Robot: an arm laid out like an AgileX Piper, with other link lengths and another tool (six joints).
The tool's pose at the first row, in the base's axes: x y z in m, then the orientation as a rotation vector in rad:
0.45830, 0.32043, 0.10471, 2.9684, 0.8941, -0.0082
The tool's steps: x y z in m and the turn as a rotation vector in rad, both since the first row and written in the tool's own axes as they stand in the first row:
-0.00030, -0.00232, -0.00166, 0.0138, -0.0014, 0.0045
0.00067, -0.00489, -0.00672, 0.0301, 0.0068, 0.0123
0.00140, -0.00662, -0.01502, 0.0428, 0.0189, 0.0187
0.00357, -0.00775, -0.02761, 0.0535, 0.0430, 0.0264
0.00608, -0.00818, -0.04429, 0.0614, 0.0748, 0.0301
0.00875, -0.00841, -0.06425, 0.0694, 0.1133, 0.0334
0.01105, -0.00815, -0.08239, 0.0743, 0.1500, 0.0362
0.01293, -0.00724, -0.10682, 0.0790, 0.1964, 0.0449
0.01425, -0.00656, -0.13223, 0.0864, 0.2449, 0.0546
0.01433, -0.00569, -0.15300, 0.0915, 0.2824, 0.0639
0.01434, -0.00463, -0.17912, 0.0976, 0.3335, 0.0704
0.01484, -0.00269, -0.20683, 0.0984, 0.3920, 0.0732
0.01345, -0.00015, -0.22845, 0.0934, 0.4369, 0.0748
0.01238, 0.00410, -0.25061, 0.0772, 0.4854, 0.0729
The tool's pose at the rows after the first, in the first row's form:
0.45676, 0.32227, 0.10629, 2.9827, 0.8909, -0.0164
0.45611, 0.32515, 0.11123, 3.0034, 0.8843, -0.0113
0.45571, 0.32734, 0.11944, -3.0117, -0.8765, -0.0013
0.45681, 0.32999, 0.13194, -2.9982, -0.8607, -0.0327
0.45855, 0.33242, 0.14855, -2.9827, -0.8511, -0.0764
0.46051, 0.33491, 0.16843, -2.9641, -0.8416, -0.1293
0.46244, 0.33671, 0.18653, -2.9478, -0.8335, -0.1804
0.46435, 0.33800, 0.21094, -2.9295, -0.8158, -0.2452
0.46565, 0.33921, 0.23633, -2.9070, -0.7956, -0.3107
0.46605, 0.33938, 0.25712, -2.8899, -0.7773, -0.3611
0.46646, 0.33958, 0.28325, -2.8634, -0.7614, -0.4290
0.46776, 0.33938, 0.31100, -2.8348, -0.7508, -0.5089
0.46786, 0.33739, 0.33273, -2.8159, -0.7444, -0.5726
0.46916, 0.33417, 0.35505, -2.8014, -0.7448, -0.6472

